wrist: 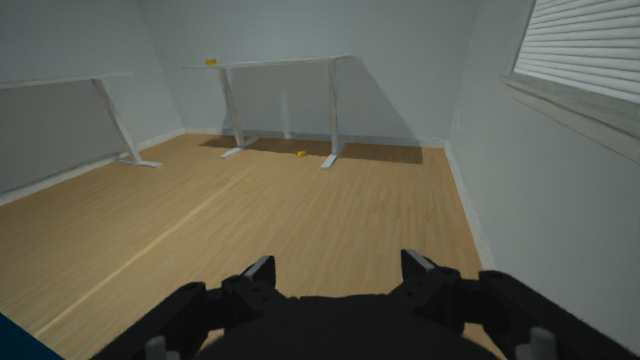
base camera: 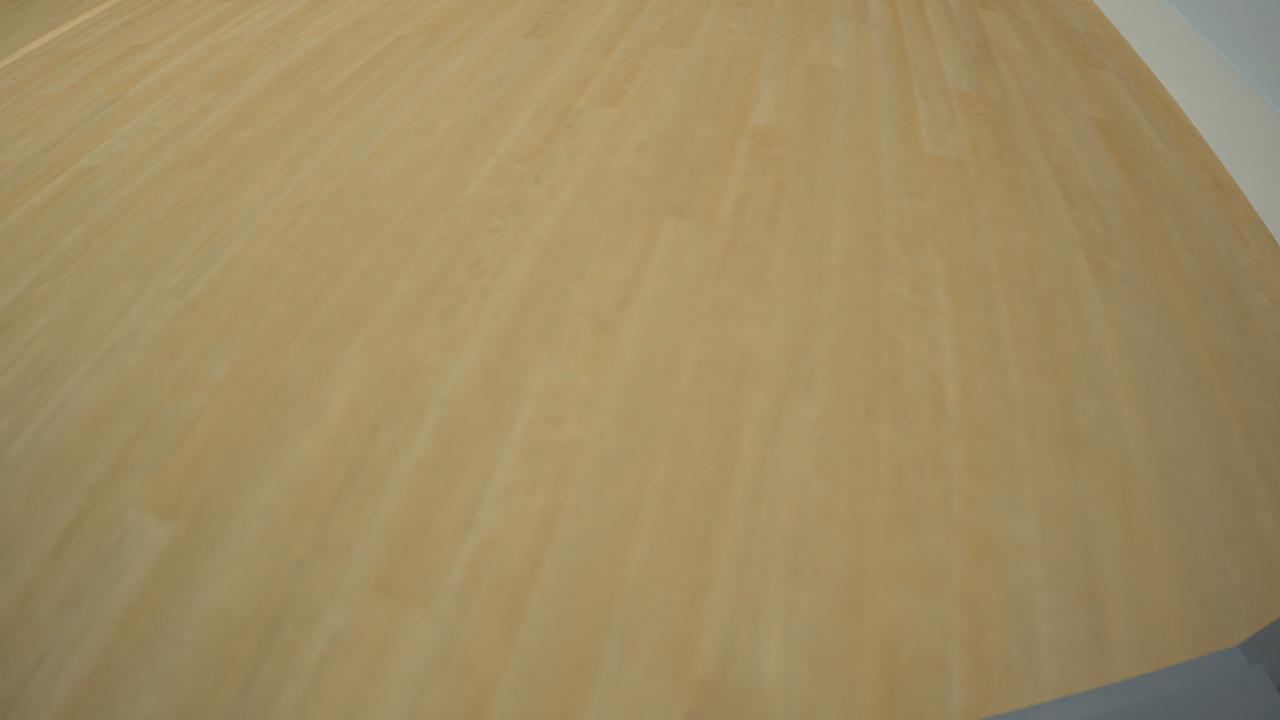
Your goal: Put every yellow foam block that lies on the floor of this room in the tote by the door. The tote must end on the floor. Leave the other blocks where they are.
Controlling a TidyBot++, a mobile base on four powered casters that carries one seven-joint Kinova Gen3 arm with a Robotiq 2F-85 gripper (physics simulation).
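Places are measured from the arm's base along level axes (x ahead, y left, z up), in metres.
Pixels of known places: gripper, between the fingertips: (wrist: 337,266).
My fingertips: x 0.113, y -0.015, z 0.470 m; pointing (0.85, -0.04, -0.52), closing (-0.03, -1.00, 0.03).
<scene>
Behind a point stands the place of what it marks.
In the wrist view a small yellow block (wrist: 301,154) @[x 2.273, y 0.243, z -0.365 m] lies on the floor (wrist: 320,215) @[x 1.242, y 0.043, z -0.396 m] under the far table, between its two legs. Another yellow block (wrist: 211,62) @[x 2.391, y 1.006, z 0.578 m] sits on top of that table near its left end. My gripper (wrist: 337,266) @[x 0.113, y -0.015, z 0.470 m] is open and empty, far from both blocks, which are across the room from it. The tote does not show in either view.
The far white table (wrist: 295,62) @[x 1.980, y 0.175, z 0.539 m] has legs with long feet. A second white table (wrist: 65,80) @[x 1.879, y 1.946, z 0.537 m] stands at the left. A wall with a window (wrist: 580,47) @[x 0.774, y -0.789, z 0.561 m] runs along the right. A dark blue surface (wrist: 22,340) @[x 0.175, y 0.440, z 0.265 m] shows at the lower left.
</scene>
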